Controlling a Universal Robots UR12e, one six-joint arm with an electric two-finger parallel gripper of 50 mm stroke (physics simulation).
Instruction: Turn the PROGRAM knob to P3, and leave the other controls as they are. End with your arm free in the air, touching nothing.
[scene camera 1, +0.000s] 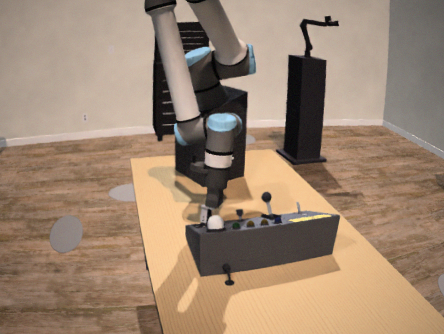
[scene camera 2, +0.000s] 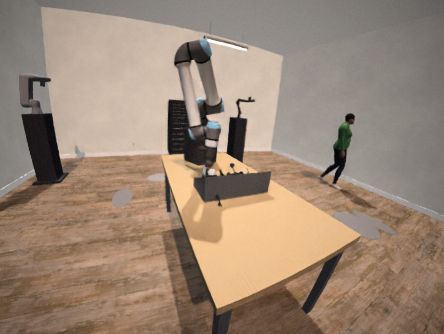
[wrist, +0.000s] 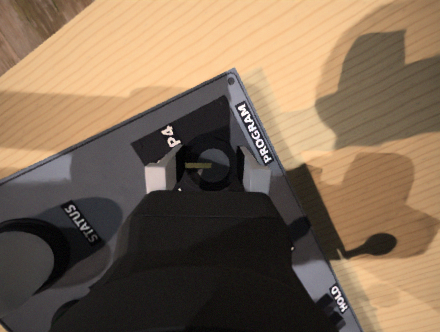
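Pixels of known places: gripper, fingertip midpoint: (scene camera 1: 205, 219) (scene camera 2: 204, 174) (wrist: 211, 157); arm's base at its link origin: (scene camera 1: 209, 101).
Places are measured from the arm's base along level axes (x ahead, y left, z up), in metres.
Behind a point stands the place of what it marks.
Note:
A grey control box (scene camera 1: 270, 250) @[x 0.834, y -0.040, z -0.313 m] (scene camera 2: 235, 186) @[x 0.832, y -0.066, z -0.299 m] (wrist: 115, 162) @[x 0.695, y -0.241, z -0.270 m] stands on the table. The black PROGRAM knob (wrist: 215, 165) @[x 0.621, y -0.194, z -0.267 m] is at its corner, with a yellow pointer line (wrist: 198, 165) @[x 0.631, y -0.202, z -0.262 m]. In the wrist view the line points left, at the left finger. The P4 label (wrist: 170, 136) @[x 0.646, y -0.235, z -0.288 m] shows to the upper left of the knob, off the pointer's line. The other position labels are hidden by the gripper. My gripper (scene camera 1: 205, 218) @[x 0.623, y -0.200, z -0.280 m] (scene camera 2: 205, 171) @[x 0.623, y -0.200, z -0.280 m] (wrist: 211, 157) @[x 0.623, y -0.200, z -0.280 m] points down and is shut on the knob, one finger on each side.
A white STATUS dome (scene camera 1: 215, 222) @[x 0.795, y -0.221, z -0.194 m] (wrist: 22, 265) @[x 0.750, y -0.212, z -0.209 m] stands close beside the gripper. A ball-topped lever (scene camera 1: 266, 197) @[x 0.602, y 0.040, z -0.234 m], several small buttons and a toggle (scene camera 1: 298, 207) @[x 0.646, y 0.162, z -0.275 m] are further along the box. A black handle (scene camera 1: 226, 268) @[x 0.844, y -0.197, z -0.347 m] sticks out in front. A person (scene camera 2: 343, 142) walks at the right.

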